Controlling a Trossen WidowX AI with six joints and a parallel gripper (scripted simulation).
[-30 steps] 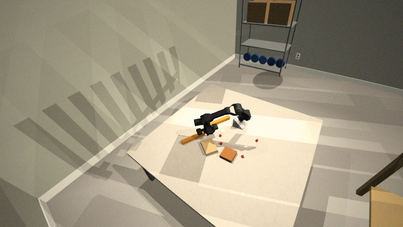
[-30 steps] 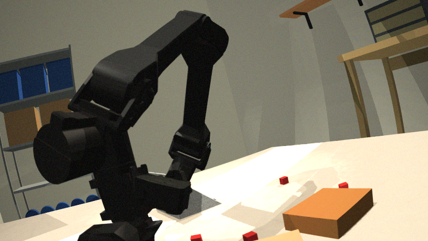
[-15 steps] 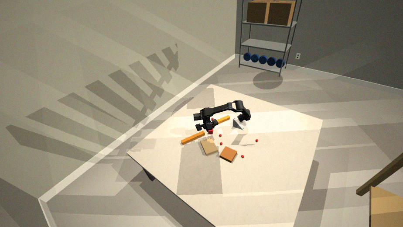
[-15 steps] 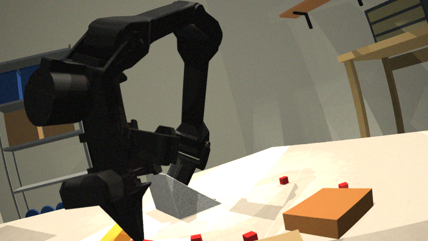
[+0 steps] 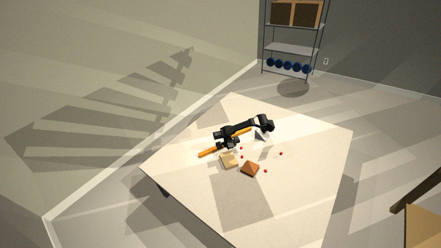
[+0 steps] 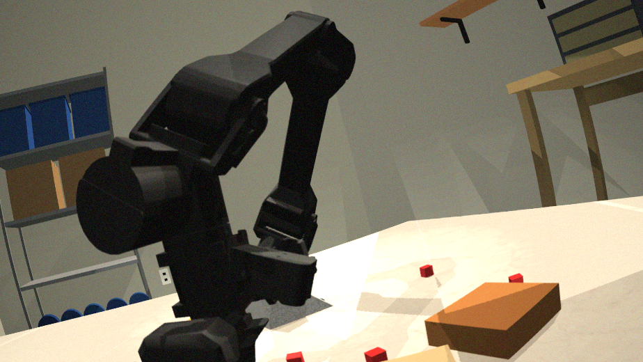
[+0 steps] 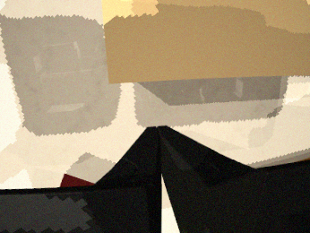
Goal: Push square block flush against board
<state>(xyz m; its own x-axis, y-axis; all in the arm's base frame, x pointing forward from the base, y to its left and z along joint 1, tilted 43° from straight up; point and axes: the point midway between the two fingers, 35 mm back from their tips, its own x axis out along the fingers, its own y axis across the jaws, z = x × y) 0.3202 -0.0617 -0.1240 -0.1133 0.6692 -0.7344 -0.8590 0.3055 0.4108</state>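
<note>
The red cube lies 6 cm behind my gripper tip and 3 cm to the right of it. Also, from my gripper tip: tan square block (8 cm ahead, 7 cm to the left); then orange-brown square block (5 cm ahead, 24 cm to the left).
</note>
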